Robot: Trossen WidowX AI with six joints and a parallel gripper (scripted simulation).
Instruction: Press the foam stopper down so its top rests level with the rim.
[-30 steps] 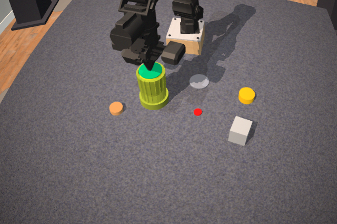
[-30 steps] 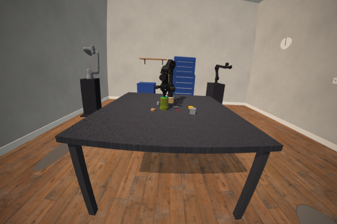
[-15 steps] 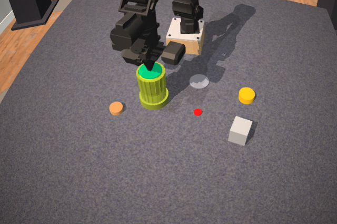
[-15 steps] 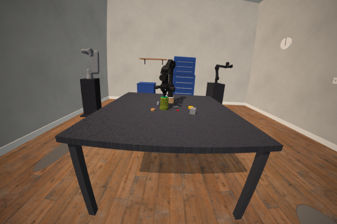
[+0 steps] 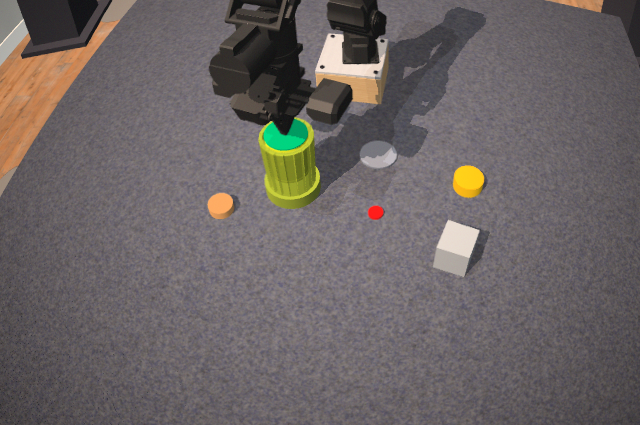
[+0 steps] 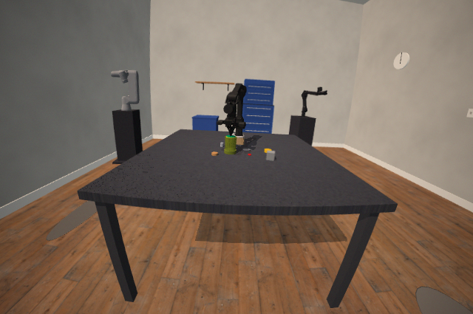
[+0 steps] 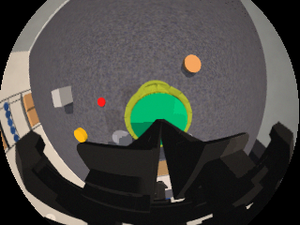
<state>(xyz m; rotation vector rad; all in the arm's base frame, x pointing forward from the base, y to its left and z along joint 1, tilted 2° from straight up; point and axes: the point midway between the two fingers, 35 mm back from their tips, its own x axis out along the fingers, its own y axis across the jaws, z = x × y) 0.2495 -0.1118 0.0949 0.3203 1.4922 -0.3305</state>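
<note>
My hand is 5 cm above the green foam stopper. Also, from my hand: red dot 15 cm below, 12 cm to the left, 6 cm ahead; then grey disc 15 cm below, 13 cm to the left, 6 cm behind; then orange disc 14 cm below, 11 cm to the right, 4 cm ahead.
</note>
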